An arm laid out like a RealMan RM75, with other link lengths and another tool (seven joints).
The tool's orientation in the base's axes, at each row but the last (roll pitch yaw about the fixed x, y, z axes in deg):
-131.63 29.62 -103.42
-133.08 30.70 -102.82
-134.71 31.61 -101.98
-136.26 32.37 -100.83
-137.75 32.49 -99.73
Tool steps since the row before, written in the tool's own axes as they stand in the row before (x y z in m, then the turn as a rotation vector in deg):
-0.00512 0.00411 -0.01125 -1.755 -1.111 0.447
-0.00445 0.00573 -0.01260 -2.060 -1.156 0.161
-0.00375 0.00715 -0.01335 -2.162 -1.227 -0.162
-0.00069 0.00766 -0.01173 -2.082 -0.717 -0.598
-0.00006 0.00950 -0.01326 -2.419 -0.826 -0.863
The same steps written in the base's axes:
-0.01031 0.00480 0.00636 1.336 0.979 1.331
-0.01244 0.00444 0.00607 1.194 1.160 1.683
-0.01401 0.00393 0.00564 1.007 1.140 1.973
-0.01361 0.00146 0.00305 0.340 1.220 1.898
-0.01602 0.00093 0.00292 0.267 1.374 2.307

